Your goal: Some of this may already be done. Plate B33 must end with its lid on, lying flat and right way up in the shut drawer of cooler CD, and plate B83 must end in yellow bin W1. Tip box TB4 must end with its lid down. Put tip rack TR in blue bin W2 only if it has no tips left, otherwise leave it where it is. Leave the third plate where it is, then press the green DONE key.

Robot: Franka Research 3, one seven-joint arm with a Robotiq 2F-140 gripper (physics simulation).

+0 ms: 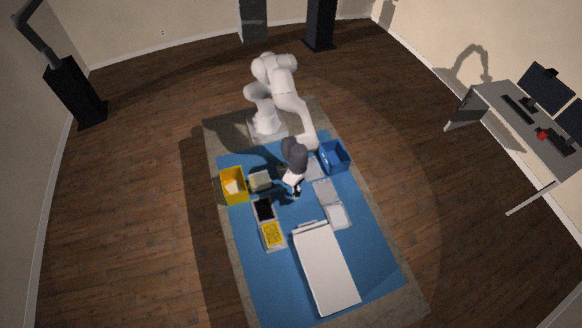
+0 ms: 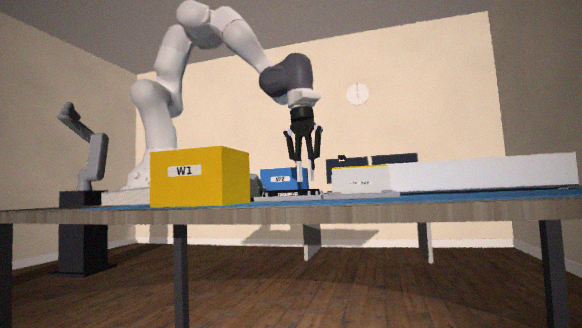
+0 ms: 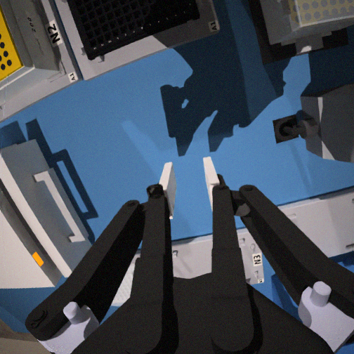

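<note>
My gripper (image 1: 297, 192) (image 2: 305, 172) (image 3: 189, 171) is partly open and empty above the blue mat. A white plate (image 1: 231, 187) lies in yellow bin W1 (image 1: 241, 198) (image 2: 200, 180). A box with a translucent closed lid (image 1: 260, 180) (image 3: 320, 15) stands beside that bin. A black gridded plate or rack (image 1: 263, 209) (image 3: 135, 22) sits on its nest. A yellow-topped rack (image 1: 272, 233) (image 2: 360, 180) (image 3: 7, 57) on nest N2 shows dark holes. A white plate (image 1: 338, 216) sits on another nest. The white cooler's (image 1: 327, 270) (image 2: 480, 172) drawer front (image 3: 37, 192) looks shut; its inside is hidden. Plate codes are unreadable.
Blue bin W2 (image 1: 334, 156) (image 2: 282, 180) stands at the right of the arm. Nest N3 (image 1: 326, 191) and a pale slab (image 1: 314, 169) (image 3: 320, 215) lie along that side. A grey block (image 3: 332, 125) stands near the gripper. The drawer handle (image 3: 60, 207) sticks out over the mat.
</note>
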